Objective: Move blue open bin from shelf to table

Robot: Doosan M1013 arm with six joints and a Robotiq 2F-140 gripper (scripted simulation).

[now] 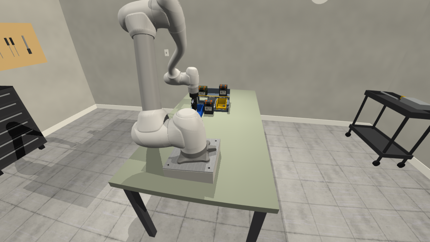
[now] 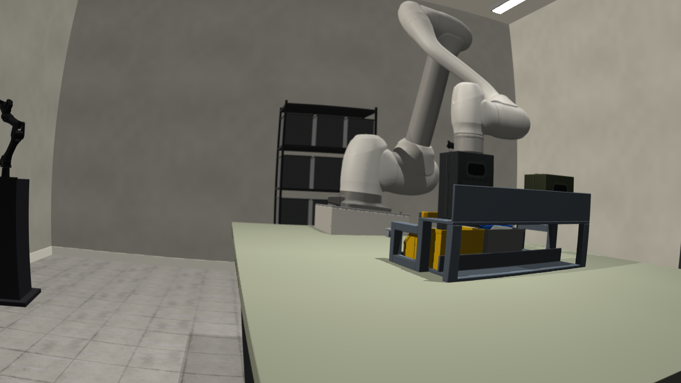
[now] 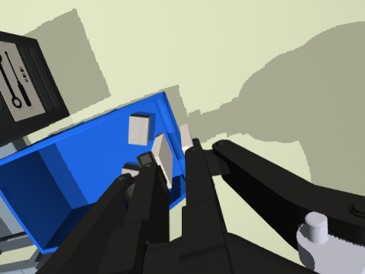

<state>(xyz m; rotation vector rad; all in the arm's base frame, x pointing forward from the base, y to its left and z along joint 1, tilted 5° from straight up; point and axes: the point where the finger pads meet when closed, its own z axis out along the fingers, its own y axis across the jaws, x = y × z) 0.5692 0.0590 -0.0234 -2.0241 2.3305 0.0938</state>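
The blue open bin lies 8 cm ahead of my hand, 1 cm to the right of it and 2 cm below it. Also, from my hand: yellow bin (24 cm ahead, 26 cm to the right, 1 cm below); grey bin (25 cm ahead, 15 cm to the right, 1 cm below).
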